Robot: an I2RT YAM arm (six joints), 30 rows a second.
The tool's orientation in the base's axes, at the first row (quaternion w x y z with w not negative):
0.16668, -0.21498, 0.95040, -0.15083
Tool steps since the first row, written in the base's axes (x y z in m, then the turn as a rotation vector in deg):
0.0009, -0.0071, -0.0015, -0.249, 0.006, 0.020
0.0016, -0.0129, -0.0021, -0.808, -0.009, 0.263
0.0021, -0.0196, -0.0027, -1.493, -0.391, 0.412
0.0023, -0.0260, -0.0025, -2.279, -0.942, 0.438
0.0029, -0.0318, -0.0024, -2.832, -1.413, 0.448
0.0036, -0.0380, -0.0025, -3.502, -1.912, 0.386
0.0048, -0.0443, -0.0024, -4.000, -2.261, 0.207
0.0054, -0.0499, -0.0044, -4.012, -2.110, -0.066
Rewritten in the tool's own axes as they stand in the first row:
0.0029, -0.0059, 0.0032, 0.204, 0.087, -0.114
0.0051, -0.0109, 0.0053, 0.626, 0.188, -0.543
0.0079, -0.0167, 0.0074, 1.348, 0.050, -0.856
0.0106, -0.0223, 0.0087, 2.264, -0.152, -1.061
0.0127, -0.0276, 0.0101, 2.948, -0.364, -1.180
0.0150, -0.0332, 0.0118, 3.764, -0.532, -1.272
0.0168, -0.0390, 0.0135, 4.393, -0.590, -1.227
0.0194, -0.0434, 0.0167, 4.403, -0.358, -1.018

